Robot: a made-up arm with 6 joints. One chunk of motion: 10 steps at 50 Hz.
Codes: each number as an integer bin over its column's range. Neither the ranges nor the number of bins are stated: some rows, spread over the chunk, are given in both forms.
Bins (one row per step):
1: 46 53 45 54 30 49
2: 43 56 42 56 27 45
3: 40 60 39 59 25 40
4: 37 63 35 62 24 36
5: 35 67 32 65 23 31
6: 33 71 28 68 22 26
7: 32 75 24 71 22 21
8: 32 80 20 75 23 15
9: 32 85 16 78 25 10
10: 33 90 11 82 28 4
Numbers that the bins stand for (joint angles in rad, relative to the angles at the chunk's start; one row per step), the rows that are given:
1: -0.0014 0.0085 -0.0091 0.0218 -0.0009 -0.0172
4: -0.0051 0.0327 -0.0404 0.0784 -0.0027 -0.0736
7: -0.0071 0.0618 -0.0748 0.1420 -0.0033 -0.1388
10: -0.0067 0.0982 -0.1156 0.2198 -0.0015 -0.2126
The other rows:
2: -0.0026 0.0158 -0.0185 0.0360 -0.0018 -0.0345
3: -0.0038 0.0255 -0.0279 0.0572 -0.0024 -0.0563
5: -0.0059 0.0424 -0.0498 0.0996 -0.0030 -0.0954
6: -0.0067 0.0521 -0.0623 0.1208 -0.0033 -0.1171
8: -0.0071 0.0739 -0.0874 0.1703 -0.0030 -0.1648
9: -0.0071 0.0861 -0.0999 0.1915 -0.0024 -0.1866

